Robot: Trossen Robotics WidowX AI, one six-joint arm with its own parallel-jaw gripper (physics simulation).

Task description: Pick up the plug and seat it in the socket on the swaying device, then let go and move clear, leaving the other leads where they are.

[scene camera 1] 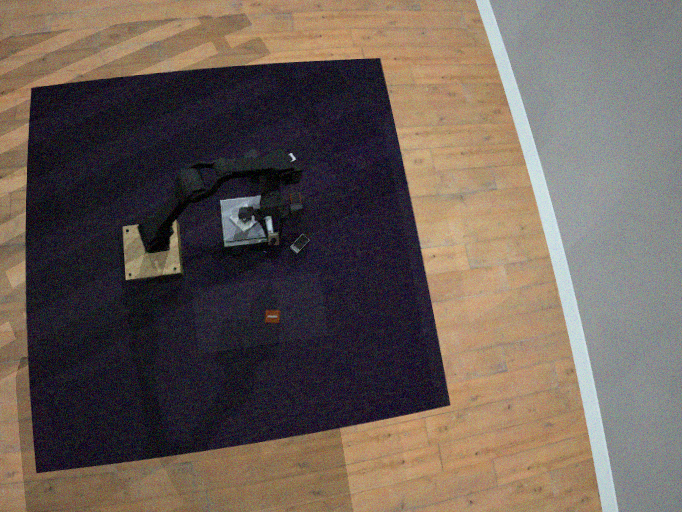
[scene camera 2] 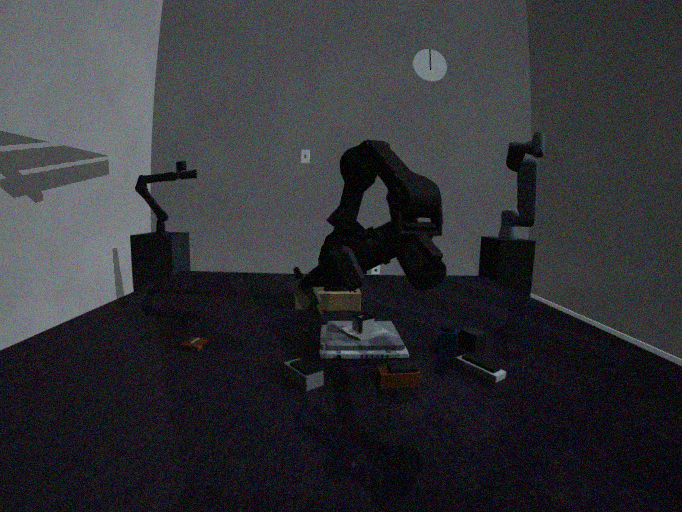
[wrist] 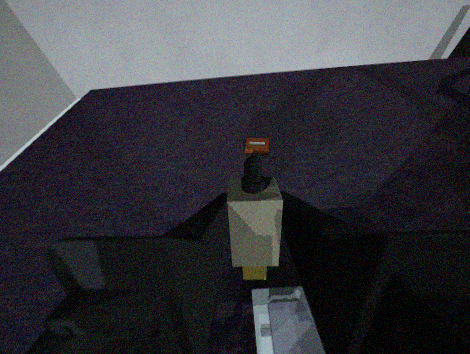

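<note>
The plug (scene camera 1: 273,239) (scene camera 2: 307,297) (wrist: 255,232) is a beige block with a black boot on one end and a gold tip on the other. My gripper (scene camera 1: 272,233) (scene camera 2: 312,287) (wrist: 253,198) is shut on it, dark fingers on both sides in the wrist view, gold tip pointing down. The device (scene camera 1: 234,234) (scene camera 2: 363,352) (wrist: 292,320) is a flat grey and white slab on the floor. A small dark block (scene camera 1: 245,213) (scene camera 2: 358,324) stands on a white plate on top; its socket opening cannot be made out. The plug is above and beside the device's edge, apart from the small block.
Around the device stand a grey block (scene camera 1: 300,243) (scene camera 2: 306,375), an orange block (scene camera 2: 398,378), a long white block (scene camera 2: 484,370), a blue object (scene camera 2: 447,341) and a dark block (scene camera 2: 472,340). A flat orange piece (scene camera 1: 272,316) (scene camera 2: 195,343) (wrist: 257,145) lies farther off.
</note>
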